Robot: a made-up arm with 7 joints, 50 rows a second.
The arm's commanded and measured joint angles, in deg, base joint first. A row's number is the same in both.
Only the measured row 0 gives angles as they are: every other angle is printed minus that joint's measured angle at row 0.
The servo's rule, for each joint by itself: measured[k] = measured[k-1] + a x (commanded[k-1-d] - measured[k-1]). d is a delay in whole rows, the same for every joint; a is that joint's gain. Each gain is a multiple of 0.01, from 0.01 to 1. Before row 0 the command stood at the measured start. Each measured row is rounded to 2 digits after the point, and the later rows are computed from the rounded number. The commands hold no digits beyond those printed.
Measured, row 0: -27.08 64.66 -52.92 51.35 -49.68 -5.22 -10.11
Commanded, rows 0 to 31: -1.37 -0.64 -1.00 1.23 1.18 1.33 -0.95; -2.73 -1.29 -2.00 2.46 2.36 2.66 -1.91; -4.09 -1.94 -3.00 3.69 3.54 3.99 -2.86; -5.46 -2.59 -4.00 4.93 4.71 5.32 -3.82; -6.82 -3.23 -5.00 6.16 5.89 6.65 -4.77; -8.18 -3.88 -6.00 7.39 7.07 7.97 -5.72; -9.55 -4.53 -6.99 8.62 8.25 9.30 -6.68; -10.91 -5.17 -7.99 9.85 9.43 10.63 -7.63; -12.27 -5.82 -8.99 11.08 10.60 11.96 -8.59; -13.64 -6.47 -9.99 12.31 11.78 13.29 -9.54; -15.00 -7.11 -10.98 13.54 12.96 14.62 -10.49; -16.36 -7.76 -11.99 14.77 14.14 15.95 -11.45; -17.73 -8.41 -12.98 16.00 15.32 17.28 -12.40; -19.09 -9.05 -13.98 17.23 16.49 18.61 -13.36; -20.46 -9.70 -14.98 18.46 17.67 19.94 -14.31; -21.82 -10.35 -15.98 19.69 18.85 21.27 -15.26; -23.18 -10.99 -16.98 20.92 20.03 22.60 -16.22; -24.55 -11.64 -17.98 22.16 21.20 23.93 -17.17; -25.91 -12.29 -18.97 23.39 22.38 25.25 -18.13; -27.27 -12.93 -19.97 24.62 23.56 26.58 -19.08; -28.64 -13.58 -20.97 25.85 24.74 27.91 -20.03; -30.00 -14.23 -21.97 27.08 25.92 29.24 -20.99; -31.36 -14.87 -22.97 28.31 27.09 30.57 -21.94; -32.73 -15.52 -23.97 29.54 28.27 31.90 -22.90; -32.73 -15.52 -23.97 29.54 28.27 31.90 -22.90; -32.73 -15.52 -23.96 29.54 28.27 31.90 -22.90; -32.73 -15.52 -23.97 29.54 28.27 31.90 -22.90; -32.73 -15.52 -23.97 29.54 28.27 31.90 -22.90; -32.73 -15.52 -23.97 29.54 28.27 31.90 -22.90; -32.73 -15.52 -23.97 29.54 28.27 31.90 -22.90; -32.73 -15.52 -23.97 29.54 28.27 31.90 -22.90; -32.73 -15.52 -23.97 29.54 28.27 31.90 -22.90
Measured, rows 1 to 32: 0.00 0.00 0.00 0.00 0.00 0.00 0.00; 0.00 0.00 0.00 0.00 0.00 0.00 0.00; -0.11 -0.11 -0.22 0.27 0.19 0.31 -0.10; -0.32 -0.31 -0.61 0.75 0.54 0.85 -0.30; -0.62 -0.59 -1.14 1.40 1.02 1.57 -0.58; -1.01 -0.93 -1.77 2.18 1.61 2.43 -0.94; -1.47 -1.32 -2.48 3.06 2.29 3.40 -1.36; -2.01 -1.76 -3.25 4.01 3.05 4.45 -1.84; -2.61 -2.23 -4.07 5.02 3.88 5.57 -2.37; -3.27 -2.73 -4.93 6.08 4.77 6.73 -2.95; -3.99 -3.26 -5.82 7.18 5.70 7.93 -3.57; -4.76 -3.81 -6.74 8.31 6.67 9.16 -4.23; -5.58 -4.37 -7.67 9.46 7.68 10.42 -4.92; -6.44 -4.95 -8.62 10.63 8.71 11.69 -5.64; -7.34 -5.54 -9.58 11.81 9.77 12.98 -6.38; -8.28 -6.14 -10.55 13.00 10.85 14.27 -7.15; -9.25 -6.75 -11.52 14.20 11.94 15.57 -7.94; -10.26 -7.36 -12.50 15.41 13.05 16.88 -8.75; -11.29 -7.98 -13.49 16.62 14.17 18.20 -9.57; -12.35 -8.60 -14.48 17.84 15.29 19.52 -10.41; -13.43 -9.23 -15.47 19.06 16.42 20.84 -11.26; -14.54 -9.86 -16.46 20.28 17.56 22.16 -12.12; -15.67 -10.49 -17.45 21.51 18.71 23.48 -12.99; -16.82 -11.13 -18.44 22.74 19.86 24.80 -13.87; -17.98 -11.77 -19.44 23.97 21.02 26.13 -14.76; -19.16 -12.41 -20.44 25.20 22.18 27.46 -15.66; -20.25 -12.94 -21.22 26.15 23.15 28.48 -16.46; -21.25 -13.38 -21.82 26.90 23.97 29.27 -17.17; -22.17 -13.74 -22.29 27.48 24.66 29.87 -17.80; -23.01 -14.04 -22.66 27.93 25.24 30.34 -18.36; -23.79 -14.29 -22.95 28.28 25.72 30.70 -18.86; -24.51 -14.50 -23.17 28.56 26.13 30.98 -19.30
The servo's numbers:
d 2
a 0.08 0.17 0.22 0.22 0.16 0.23 0.11

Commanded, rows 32 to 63: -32.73 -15.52 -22.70 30.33 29.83 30.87 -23.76; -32.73 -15.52 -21.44 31.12 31.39 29.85 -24.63; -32.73 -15.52 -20.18 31.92 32.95 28.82 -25.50; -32.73 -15.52 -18.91 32.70 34.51 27.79 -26.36; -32.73 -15.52 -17.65 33.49 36.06 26.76 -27.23; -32.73 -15.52 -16.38 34.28 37.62 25.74 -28.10; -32.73 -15.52 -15.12 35.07 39.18 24.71 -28.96; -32.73 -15.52 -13.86 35.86 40.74 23.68 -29.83; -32.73 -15.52 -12.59 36.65 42.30 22.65 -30.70; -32.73 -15.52 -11.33 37.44 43.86 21.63 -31.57; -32.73 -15.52 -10.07 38.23 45.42 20.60 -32.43; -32.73 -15.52 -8.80 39.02 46.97 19.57 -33.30; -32.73 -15.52 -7.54 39.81 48.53 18.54 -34.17; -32.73 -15.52 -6.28 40.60 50.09 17.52 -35.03; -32.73 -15.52 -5.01 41.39 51.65 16.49 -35.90; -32.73 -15.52 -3.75 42.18 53.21 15.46 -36.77; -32.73 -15.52 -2.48 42.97 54.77 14.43 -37.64; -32.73 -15.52 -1.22 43.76 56.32 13.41 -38.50; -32.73 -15.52 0.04 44.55 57.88 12.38 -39.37; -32.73 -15.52 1.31 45.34 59.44 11.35 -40.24; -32.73 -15.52 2.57 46.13 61.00 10.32 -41.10; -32.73 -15.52 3.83 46.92 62.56 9.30 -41.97; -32.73 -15.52 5.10 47.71 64.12 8.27 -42.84; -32.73 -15.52 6.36 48.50 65.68 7.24 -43.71; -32.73 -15.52 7.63 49.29 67.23 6.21 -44.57; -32.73 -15.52 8.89 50.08 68.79 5.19 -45.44; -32.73 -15.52 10.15 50.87 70.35 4.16 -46.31; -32.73 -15.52 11.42 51.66 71.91 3.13 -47.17; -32.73 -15.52 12.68 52.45 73.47 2.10 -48.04; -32.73 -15.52 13.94 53.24 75.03 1.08 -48.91; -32.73 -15.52 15.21 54.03 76.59 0.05 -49.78; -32.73 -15.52 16.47 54.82 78.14 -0.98 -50.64
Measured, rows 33 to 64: -25.17 -14.67 -23.35 28.78 26.47 31.19 -19.70; -25.77 -14.81 -23.49 28.95 26.76 31.35 -20.05; -26.33 -14.93 -23.32 29.25 27.25 31.24 -20.46; -26.84 -15.03 -22.91 29.66 27.91 30.92 -20.92; -27.31 -15.11 -22.31 30.16 28.72 30.44 -21.42; -27.74 -15.18 -21.56 30.72 29.65 29.83 -21.96; -28.14 -15.24 -20.70 31.33 30.68 29.12 -22.54; -28.51 -15.29 -19.75 31.98 31.79 28.34 -23.15; -28.85 -15.33 -18.73 32.66 32.97 27.51 -23.79; -29.16 -15.36 -17.66 33.36 34.21 26.63 -24.45; -29.45 -15.39 -16.54 34.08 35.50 25.71 -25.14; -29.71 -15.41 -15.39 34.82 36.84 24.77 -25.85; -29.95 -15.43 -14.22 35.57 38.21 23.81 -26.57; -30.17 -15.45 -13.03 36.33 39.61 22.83 -27.31; -30.37 -15.46 -11.82 37.10 41.04 21.84 -28.06; -30.56 -15.47 -10.60 37.87 42.49 20.85 -28.83; -30.73 -15.48 -9.37 38.64 43.96 19.85 -29.61; -30.89 -15.49 -8.13 39.42 45.44 18.84 -30.40; -31.04 -15.50 -6.89 40.20 46.93 17.83 -31.20; -31.18 -15.50 -5.64 40.98 48.43 16.81 -32.00; -31.30 -15.50 -4.39 41.77 49.94 15.79 -32.81; -31.41 -15.50 -3.14 42.56 51.46 14.77 -33.63; -31.52 -15.50 -1.88 43.35 52.99 13.75 -34.45; -31.62 -15.50 -0.62 44.14 54.52 12.73 -35.28; -31.71 -15.50 0.64 44.93 56.06 11.70 -36.11; -31.79 -15.50 1.90 45.72 57.60 10.67 -36.95; -31.87 -15.50 3.16 46.51 59.14 9.64 -37.79; -31.94 -15.50 4.42 47.30 60.68 8.62 -38.63; -32.00 -15.50 5.68 48.09 62.23 7.59 -39.47; -32.06 -15.50 6.94 48.88 63.78 6.56 -40.32; -32.11 -15.50 8.20 49.67 65.33 5.53 -41.17; -32.16 -15.50 9.46 50.46 66.88 4.51 -42.02
